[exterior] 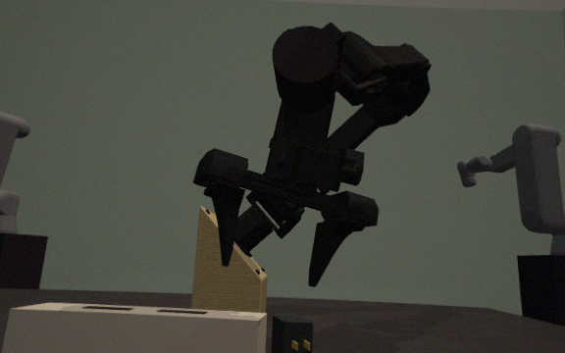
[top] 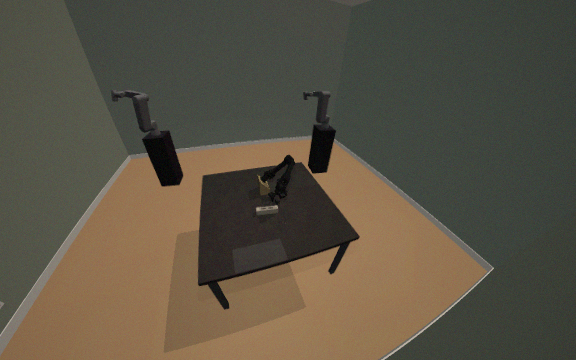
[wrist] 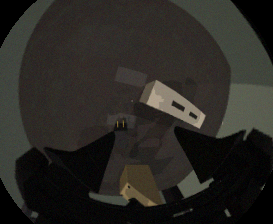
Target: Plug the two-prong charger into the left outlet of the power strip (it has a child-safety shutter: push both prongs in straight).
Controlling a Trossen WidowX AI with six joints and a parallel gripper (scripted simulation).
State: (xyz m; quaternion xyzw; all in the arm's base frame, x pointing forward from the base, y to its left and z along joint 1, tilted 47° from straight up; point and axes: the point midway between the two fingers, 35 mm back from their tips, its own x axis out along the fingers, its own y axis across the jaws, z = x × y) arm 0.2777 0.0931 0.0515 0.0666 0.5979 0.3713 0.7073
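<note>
Now: gripper tip 40 mm past the black two-prong charger, 30 mm to the right of it and 70 mm above it.
</note>
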